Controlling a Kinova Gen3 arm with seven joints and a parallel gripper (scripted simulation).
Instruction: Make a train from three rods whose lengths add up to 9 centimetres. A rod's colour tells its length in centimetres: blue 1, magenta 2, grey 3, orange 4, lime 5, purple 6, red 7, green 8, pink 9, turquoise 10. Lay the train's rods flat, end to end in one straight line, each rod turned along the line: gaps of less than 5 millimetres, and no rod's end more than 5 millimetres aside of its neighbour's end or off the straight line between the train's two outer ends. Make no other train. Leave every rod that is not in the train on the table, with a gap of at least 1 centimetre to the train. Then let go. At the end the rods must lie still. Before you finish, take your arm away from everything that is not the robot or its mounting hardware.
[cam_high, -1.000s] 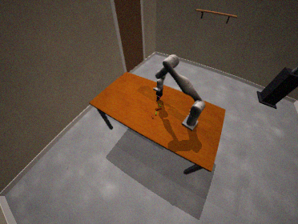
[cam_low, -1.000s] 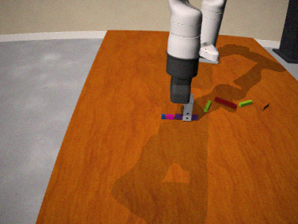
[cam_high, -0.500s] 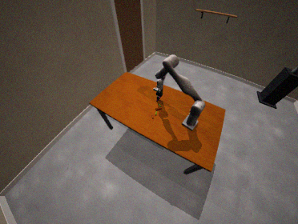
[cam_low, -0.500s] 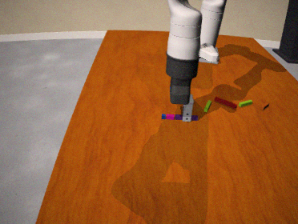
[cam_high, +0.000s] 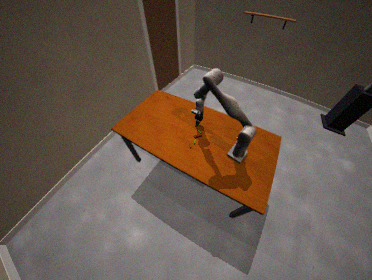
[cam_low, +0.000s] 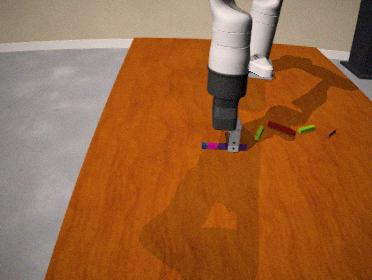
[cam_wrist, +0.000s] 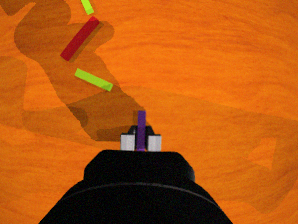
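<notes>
The purple rod is 1 cm below my hand. The rest, counted from my hand: blue rod (6 cm to the right, 1 cm below, 1 cm behind); red rod (14 cm to the left, 7 cm behind, 1 cm below); magenta rod (4 cm to the right, 1 cm below, 1 cm behind).
</notes>
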